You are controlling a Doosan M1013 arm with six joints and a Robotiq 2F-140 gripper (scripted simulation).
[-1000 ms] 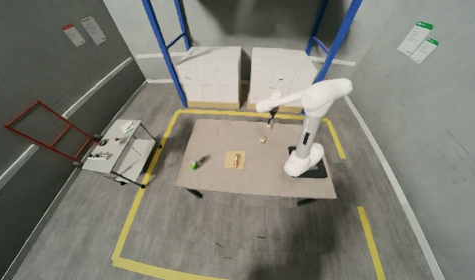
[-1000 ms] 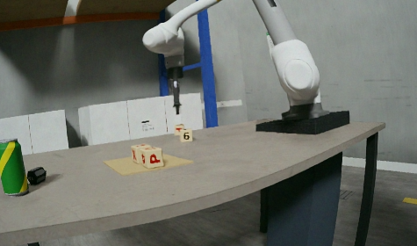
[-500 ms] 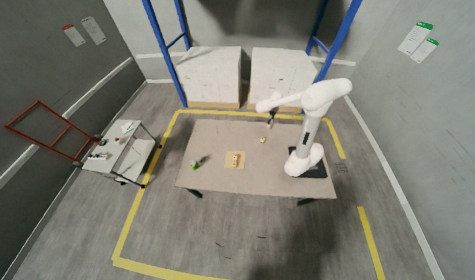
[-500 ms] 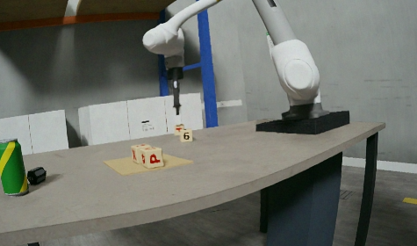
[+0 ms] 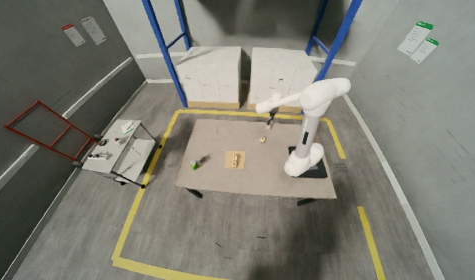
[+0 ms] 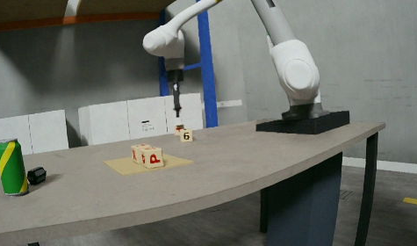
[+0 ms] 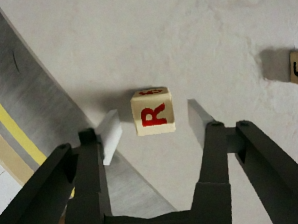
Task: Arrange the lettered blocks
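The block is 5 cm below my hand. Round my hand: tan mat 46 cm ahead, 37 cm to the left, 7 cm below; small black object 78 cm ahead, 33 cm to the left, 6 cm below; yellow can 86 cm ahead, 41 cm to the left, 1 cm below.
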